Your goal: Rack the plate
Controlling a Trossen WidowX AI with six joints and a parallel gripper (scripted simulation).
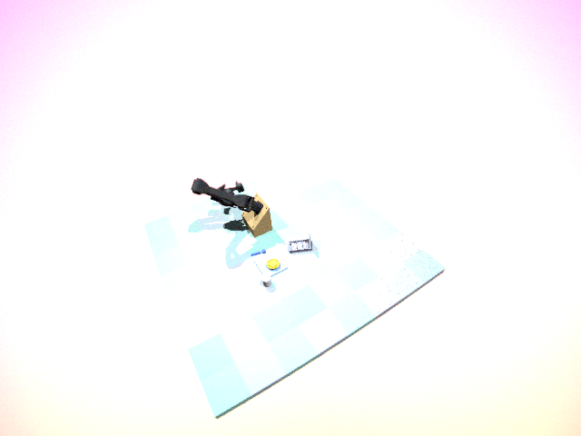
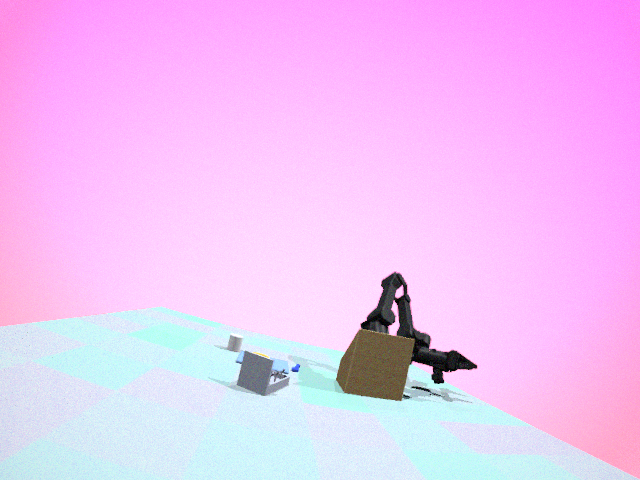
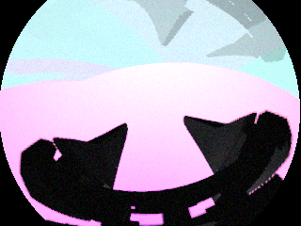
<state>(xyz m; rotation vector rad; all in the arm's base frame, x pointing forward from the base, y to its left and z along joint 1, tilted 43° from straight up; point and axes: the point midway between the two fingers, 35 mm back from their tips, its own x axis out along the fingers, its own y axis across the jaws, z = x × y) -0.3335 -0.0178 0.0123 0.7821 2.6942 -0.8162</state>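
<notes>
My gripper tip is 670 mm short of the yellow plate, 110 mm to the left of it and 100 mm above it. From my gripper tip the other things lie so: grey dish rack (660 mm ahead, 90 mm below, 80 mm to the left); white cup (750 mm ahead, 200 mm to the right, 90 mm below); blue spoon (550 mm ahead, 120 mm to the right, 110 mm below).
</notes>
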